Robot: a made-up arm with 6 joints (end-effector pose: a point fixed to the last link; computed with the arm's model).
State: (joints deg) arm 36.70 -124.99 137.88 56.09 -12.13 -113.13
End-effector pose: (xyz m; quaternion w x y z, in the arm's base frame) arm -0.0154 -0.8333 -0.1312 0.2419 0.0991 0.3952 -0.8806
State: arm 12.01 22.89 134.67 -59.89 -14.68 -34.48
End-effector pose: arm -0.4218 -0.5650 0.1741 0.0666 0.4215 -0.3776 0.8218
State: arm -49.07 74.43 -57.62 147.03 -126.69 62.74
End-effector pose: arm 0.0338 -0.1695 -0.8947 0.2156 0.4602 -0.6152 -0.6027
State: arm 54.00 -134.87 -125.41 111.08 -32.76 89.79
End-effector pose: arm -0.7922 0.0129 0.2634 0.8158 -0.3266 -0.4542 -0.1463
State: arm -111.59 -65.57 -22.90 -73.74 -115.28 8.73
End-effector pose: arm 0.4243 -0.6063 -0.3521 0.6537 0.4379 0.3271 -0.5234
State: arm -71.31 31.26 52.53 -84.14 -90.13 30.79
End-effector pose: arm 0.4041 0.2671 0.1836 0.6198 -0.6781 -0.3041 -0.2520
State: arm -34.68 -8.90 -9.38 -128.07 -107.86 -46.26
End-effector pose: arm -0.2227 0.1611 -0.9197 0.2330 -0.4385 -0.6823 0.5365
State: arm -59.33 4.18 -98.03 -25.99 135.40 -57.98
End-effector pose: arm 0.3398 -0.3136 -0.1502 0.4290 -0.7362 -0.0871 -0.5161
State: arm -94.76 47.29 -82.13 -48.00 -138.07 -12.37
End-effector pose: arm 0.1306 -0.0817 -0.7311 0.4511 0.1800 0.7502 -0.4486
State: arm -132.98 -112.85 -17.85 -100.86 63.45 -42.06
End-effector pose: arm 0.3097 0.1248 0.1982 0.3130 0.2311 0.8678 0.3092
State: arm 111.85 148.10 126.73 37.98 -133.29 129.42
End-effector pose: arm -0.2244 -0.2043 -0.0879 0.8037 0.2538 -0.3338 0.4221
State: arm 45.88 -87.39 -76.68 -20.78 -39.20 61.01
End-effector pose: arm 0.0807 -0.3790 0.3217 0.2467 -0.4651 0.4718 -0.7073
